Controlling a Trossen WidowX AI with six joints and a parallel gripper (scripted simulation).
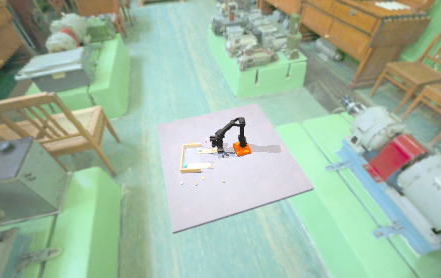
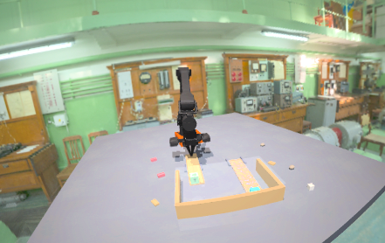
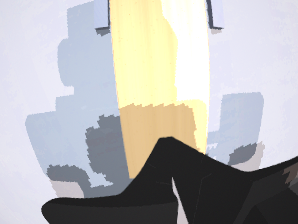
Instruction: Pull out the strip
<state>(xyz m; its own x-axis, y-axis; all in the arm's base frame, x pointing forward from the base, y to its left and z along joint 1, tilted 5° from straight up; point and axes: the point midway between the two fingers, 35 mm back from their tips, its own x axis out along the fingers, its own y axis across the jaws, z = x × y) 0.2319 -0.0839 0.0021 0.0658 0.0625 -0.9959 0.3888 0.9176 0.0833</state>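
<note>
My gripper tip is now 90 mm short of the strip and 40 mm to the left of it.
</note>
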